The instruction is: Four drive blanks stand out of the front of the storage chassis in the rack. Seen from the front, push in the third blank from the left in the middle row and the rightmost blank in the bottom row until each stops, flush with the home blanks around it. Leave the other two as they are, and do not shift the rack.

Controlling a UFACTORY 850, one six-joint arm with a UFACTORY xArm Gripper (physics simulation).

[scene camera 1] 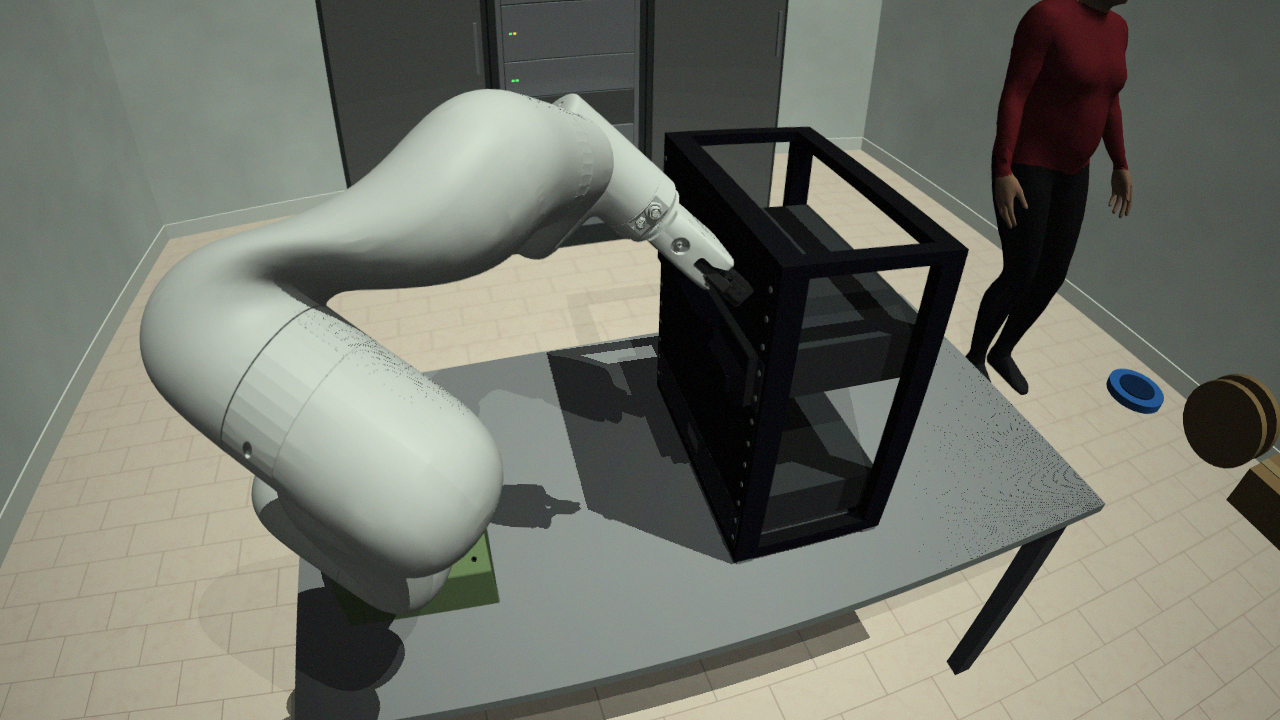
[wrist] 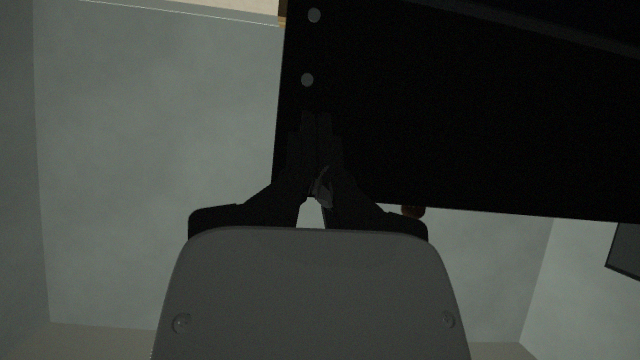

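The black rack (scene camera 1: 776,394) (wrist: 296,100) stands upright on the table, its dark front facing the arm. The storage chassis (scene camera 1: 729,344) is in its middle part, very dark in the scene view; in the wrist view a faint edge strip (wrist: 500,26) crosses the top right. Single blanks, their rows and how far they stand out cannot be made out. My gripper (scene camera 1: 739,291) (wrist: 313,129) is shut and empty. It is at the upper part of the rack's front, near the post with the round holes and above the chassis. Whether the tips touch the rack cannot be told.
The grey table (scene camera 1: 626,600) carries the rack and the arm's green base plate (scene camera 1: 476,577). A person in red (scene camera 1: 1069,89) stands behind the table at the right. A blue disc (scene camera 1: 1134,391) and brown round things (scene camera 1: 1224,422) are at the far right. Grey cabinets (scene camera 1: 716,80) stand behind.
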